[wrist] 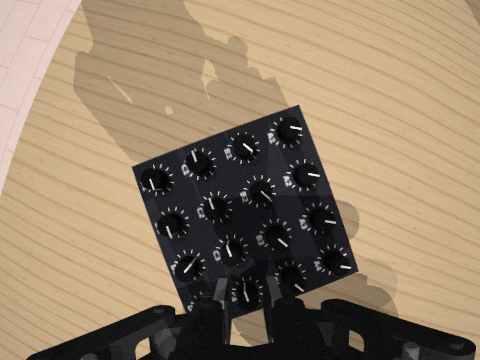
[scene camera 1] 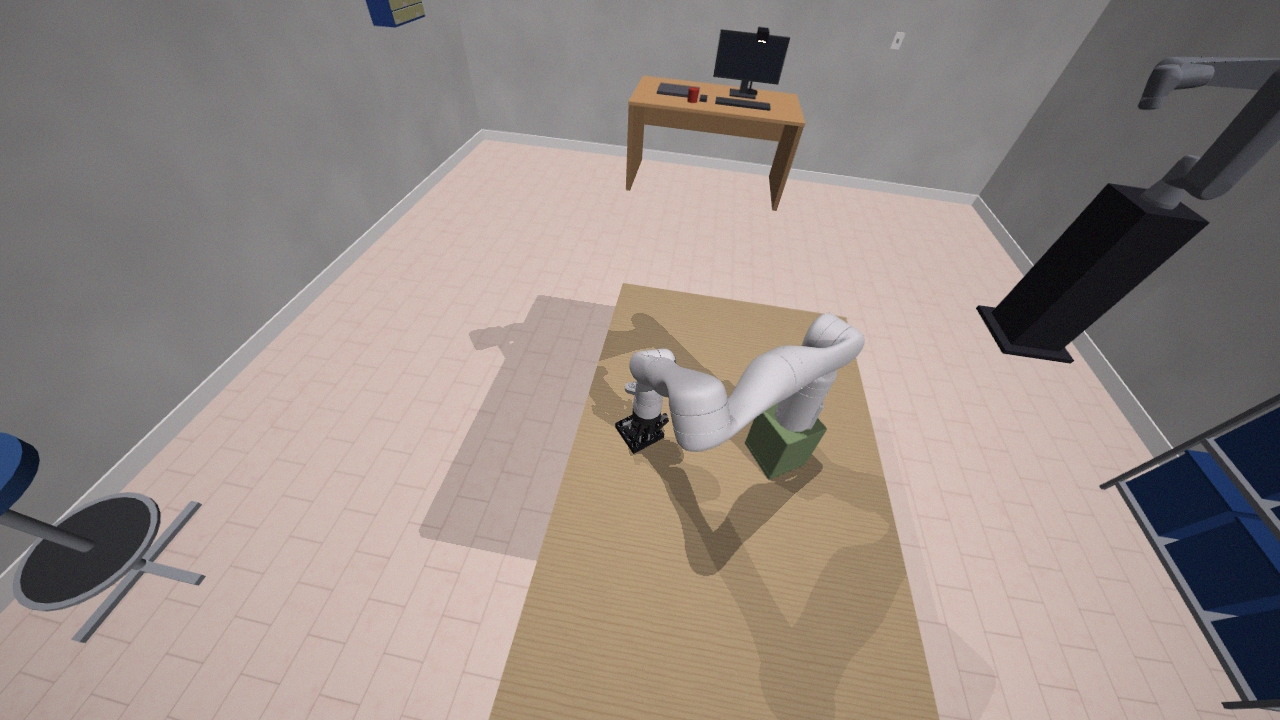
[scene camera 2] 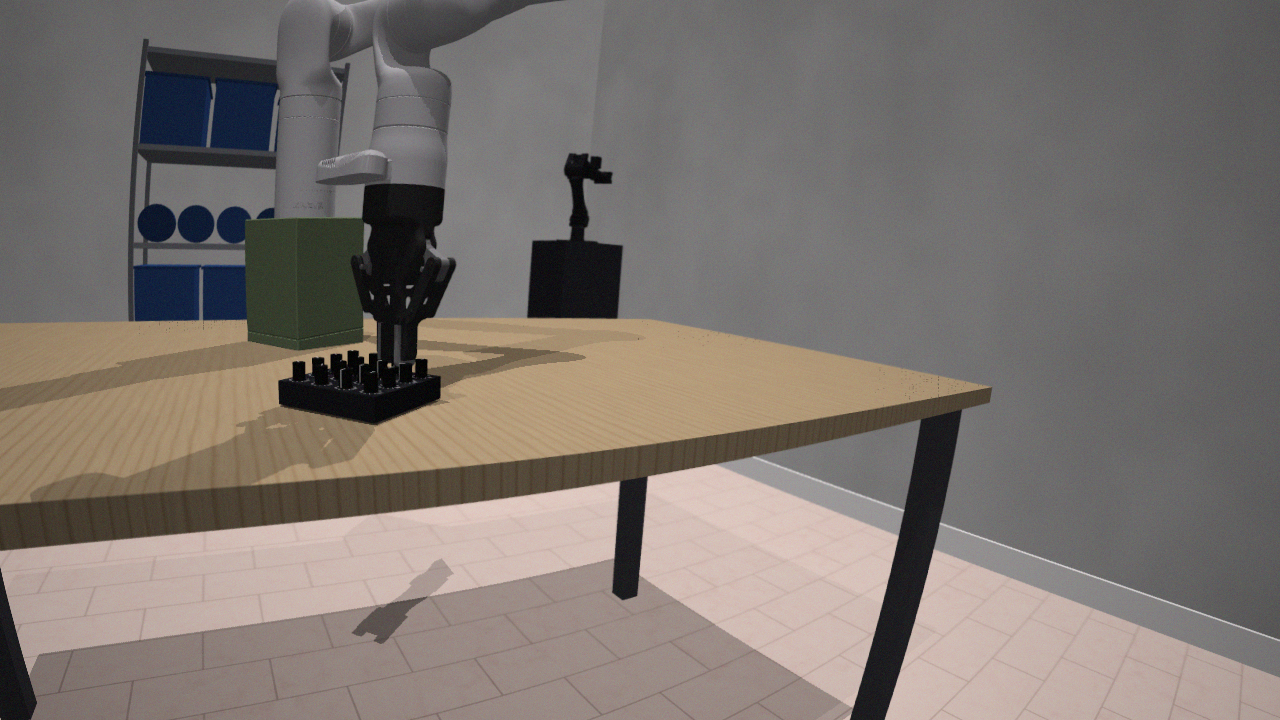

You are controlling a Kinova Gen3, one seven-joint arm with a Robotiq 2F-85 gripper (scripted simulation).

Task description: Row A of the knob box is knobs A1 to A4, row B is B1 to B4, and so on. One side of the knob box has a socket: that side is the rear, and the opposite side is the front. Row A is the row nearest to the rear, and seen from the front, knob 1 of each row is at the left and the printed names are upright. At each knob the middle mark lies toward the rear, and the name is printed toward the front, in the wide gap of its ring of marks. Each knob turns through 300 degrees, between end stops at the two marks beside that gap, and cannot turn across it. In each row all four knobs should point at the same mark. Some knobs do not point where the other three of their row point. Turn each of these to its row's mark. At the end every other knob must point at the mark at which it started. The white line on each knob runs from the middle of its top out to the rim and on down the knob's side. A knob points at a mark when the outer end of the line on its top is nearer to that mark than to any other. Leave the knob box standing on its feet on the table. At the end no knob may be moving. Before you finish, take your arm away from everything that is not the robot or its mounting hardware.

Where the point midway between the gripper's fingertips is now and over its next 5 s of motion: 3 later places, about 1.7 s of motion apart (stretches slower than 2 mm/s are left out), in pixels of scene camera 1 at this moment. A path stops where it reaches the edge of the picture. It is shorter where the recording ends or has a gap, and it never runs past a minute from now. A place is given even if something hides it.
The gripper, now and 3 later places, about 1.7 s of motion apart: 643, 438; 643, 431; 631, 426; 630, 435
